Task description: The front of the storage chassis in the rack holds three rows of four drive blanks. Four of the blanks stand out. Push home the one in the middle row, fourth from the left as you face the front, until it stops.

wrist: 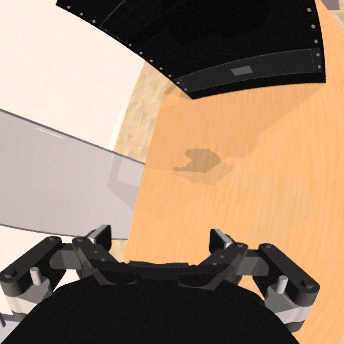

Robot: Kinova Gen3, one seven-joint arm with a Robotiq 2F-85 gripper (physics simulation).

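Frame: origin at the arm's base, x ahead, y left, z up, level; millimetres.
Where they show: gripper, between the fingertips: (159, 238).
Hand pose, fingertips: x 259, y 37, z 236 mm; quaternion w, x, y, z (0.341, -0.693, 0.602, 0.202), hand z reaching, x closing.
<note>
After its pixels a point has its place.
The black rack (280, 66) {x 690, y -14, z -38 mm} shows in part at the top of the wrist view, seen at a steep angle, with rows of small screws along its edges and a small grey label on its lower strip. The storage chassis and its drive blanks cannot be made out in the dark area, so rows and standing-out blanks cannot be told. My gripper (159, 238) {x 259, y 37, z 236 mm} is open and empty at the bottom of the view, apart from the rack.
A wooden table top (260, 200) {x 333, y 49, z -128 mm} lies below the rack, with shadows on it. A grey panel (60, 175) with dark edges is at the left, against a pale wall (55, 75). A strip of tiled floor (137, 115) shows between wall and table.
</note>
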